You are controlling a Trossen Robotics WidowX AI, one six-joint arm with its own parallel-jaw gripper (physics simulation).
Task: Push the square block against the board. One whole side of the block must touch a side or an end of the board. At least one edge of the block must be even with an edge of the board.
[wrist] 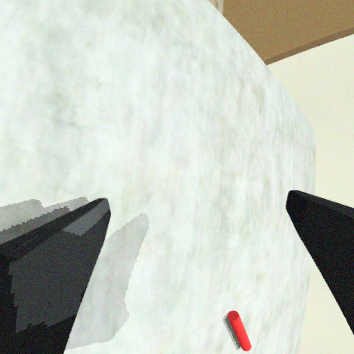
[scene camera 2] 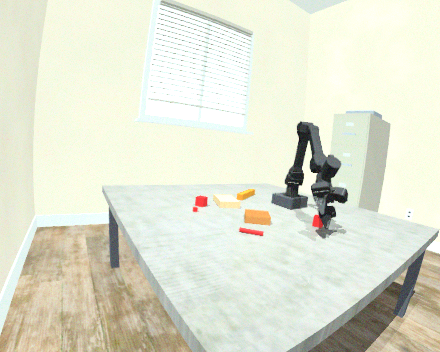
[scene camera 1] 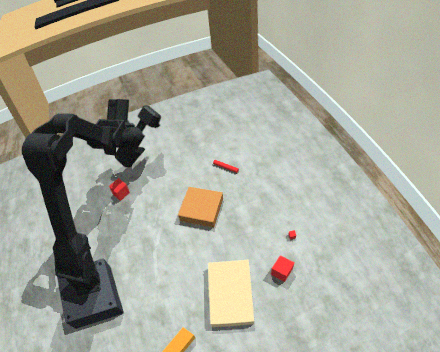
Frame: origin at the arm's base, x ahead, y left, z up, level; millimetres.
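Seen in the pictures: gripper, fingertip midpoint: (wrist: 198,202) (scene camera 2: 324,222) (scene camera 1: 151,136); arm's base, origin of the base link: (scene camera 2: 291,196) (scene camera 1: 86,281).
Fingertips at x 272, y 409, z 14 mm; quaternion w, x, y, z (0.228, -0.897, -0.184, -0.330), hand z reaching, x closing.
Note:
Pixels of each thing's top centre, then the offset from my fingertips to it.
- orange square block, middle of its top: (scene camera 1: 200,203) (scene camera 2: 257,213) dz -40, dx +70, dy -269 mm
- pale yellow board, middle of its top: (scene camera 1: 230,291) (scene camera 2: 226,197) dz -40, dx +56, dy -534 mm
- red rod, middle of its top: (wrist: 244,334) (scene camera 1: 225,164) (scene camera 2: 251,229) dz -56, dx +185, dy -153 mm
- orange-yellow bar, middle of its top: (scene camera 2: 246,191) dz -39, dx -158, dy -656 mm
The orange square block (scene camera 1: 201,205) (scene camera 2: 257,216) lies flat on the table, apart from the board. The pale yellow board (scene camera 1: 230,292) (scene camera 2: 226,200) lies flat, nearer the arm's base end of the table than the block. My gripper (scene camera 1: 151,136) (scene camera 2: 336,212) (wrist: 198,202) is open and empty, low over the table, off to the block's left in scene camera 1. Its fingers stand wide apart in the wrist view, where the block and the board do not show.
A red cube (scene camera 1: 119,189) (scene camera 2: 317,221) lies close to my gripper. A red rod (scene camera 1: 225,166) (scene camera 2: 251,231) (wrist: 239,331) lies beyond the block. Another red cube (scene camera 1: 283,268) (scene camera 2: 201,201) and a tiny one (scene camera 1: 292,234) (scene camera 2: 195,209) lie beside the board. An orange-yellow bar (scene camera 1: 179,342) (scene camera 2: 246,194) lies near it.

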